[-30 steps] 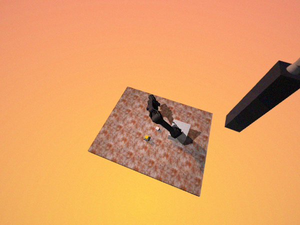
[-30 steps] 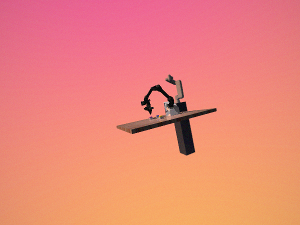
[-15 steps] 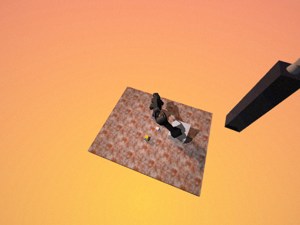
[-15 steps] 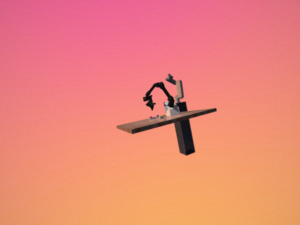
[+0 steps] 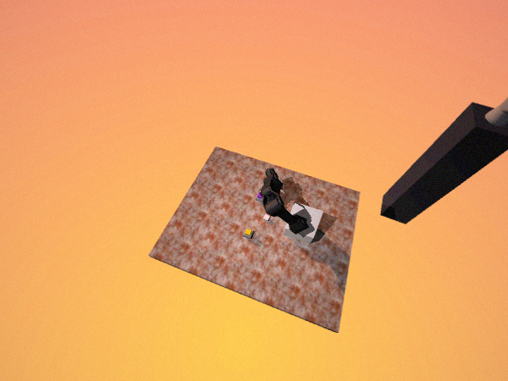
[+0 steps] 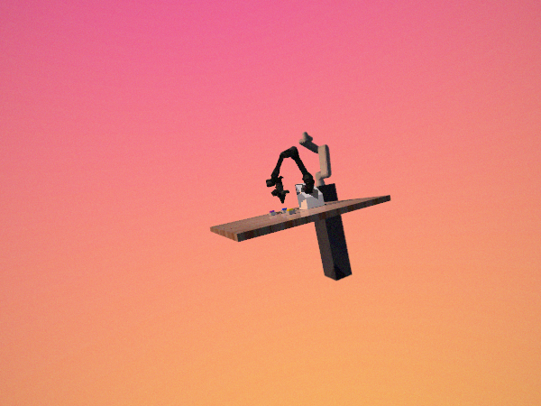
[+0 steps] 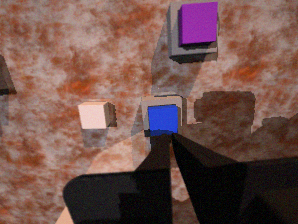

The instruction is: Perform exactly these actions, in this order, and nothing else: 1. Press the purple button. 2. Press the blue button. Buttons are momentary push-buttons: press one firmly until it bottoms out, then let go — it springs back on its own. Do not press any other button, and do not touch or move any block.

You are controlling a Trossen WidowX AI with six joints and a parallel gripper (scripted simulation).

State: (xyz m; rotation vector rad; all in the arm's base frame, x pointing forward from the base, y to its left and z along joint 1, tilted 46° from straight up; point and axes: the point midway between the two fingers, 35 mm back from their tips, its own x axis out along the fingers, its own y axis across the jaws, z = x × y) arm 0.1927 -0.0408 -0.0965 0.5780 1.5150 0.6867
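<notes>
My gripper tip is 4 cm above the blue button. The rest, counted from my gripper tip: purple button (9 cm ahead, 4 cm below, 3 cm to the right); then yellow button (23 cm to the left, 6 cm ahead, 4 cm below).
</notes>
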